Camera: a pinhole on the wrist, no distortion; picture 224 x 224 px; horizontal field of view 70.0 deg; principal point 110.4 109.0 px. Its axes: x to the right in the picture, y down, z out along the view. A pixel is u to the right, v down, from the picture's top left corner.
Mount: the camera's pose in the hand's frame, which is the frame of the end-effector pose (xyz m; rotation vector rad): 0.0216 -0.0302 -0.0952 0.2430 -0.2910 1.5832
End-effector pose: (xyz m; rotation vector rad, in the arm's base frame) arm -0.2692 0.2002 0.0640 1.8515 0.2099 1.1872
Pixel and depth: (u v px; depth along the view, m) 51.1 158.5 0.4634
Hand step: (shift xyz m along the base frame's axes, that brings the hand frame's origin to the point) 0.2618 -0.0331 -0.3835
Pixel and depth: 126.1 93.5 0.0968
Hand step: 0.0306 0.0470 -0.0220
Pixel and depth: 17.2 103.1 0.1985
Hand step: 0.1198 0.1031 -0.1441
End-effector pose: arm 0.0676 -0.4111 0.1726 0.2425 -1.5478 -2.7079
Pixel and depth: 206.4 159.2 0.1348
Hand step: 0.0184 0.0512 0.0321
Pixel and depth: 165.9 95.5 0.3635
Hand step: -0.0772 0.2611 0.1127
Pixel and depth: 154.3 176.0 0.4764
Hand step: 0.1414 0.3868 0.1592
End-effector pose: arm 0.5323 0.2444 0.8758 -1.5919 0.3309 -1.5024
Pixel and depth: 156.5 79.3 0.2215
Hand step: 0.1193 0.0411 0.0866
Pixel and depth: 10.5 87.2 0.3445
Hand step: 0.0304 0.2134 0.3220
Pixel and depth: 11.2 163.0 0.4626
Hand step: 0.0151 0.4552 0.2809
